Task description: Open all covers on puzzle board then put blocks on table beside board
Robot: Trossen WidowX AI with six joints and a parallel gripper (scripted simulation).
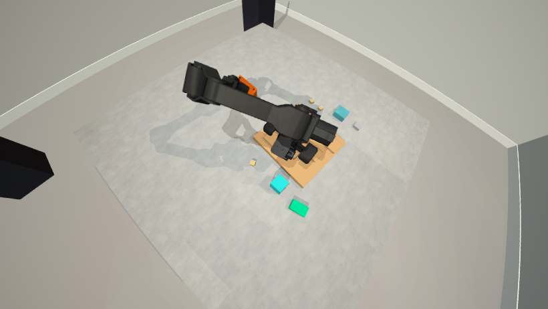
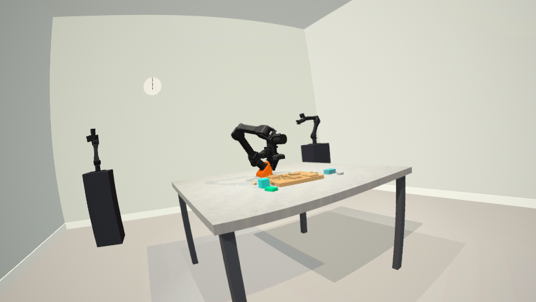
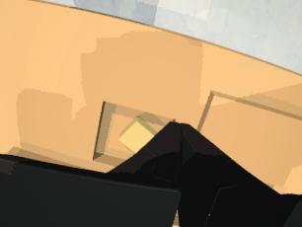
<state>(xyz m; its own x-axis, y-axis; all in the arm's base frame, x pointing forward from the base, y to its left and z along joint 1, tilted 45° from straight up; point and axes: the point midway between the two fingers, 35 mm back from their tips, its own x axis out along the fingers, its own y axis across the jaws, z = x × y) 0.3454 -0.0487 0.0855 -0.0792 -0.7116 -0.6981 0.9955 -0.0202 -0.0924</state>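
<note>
My gripper tip is 60 mm short of the cyan block, 100 mm to the left of it and 50 mm above it. Also, from my gripper tip: green block (180 mm ahead, 110 mm to the right, 70 mm below); then small grey block (160 mm ahead, 390 mm to the left, 70 mm below).
</note>
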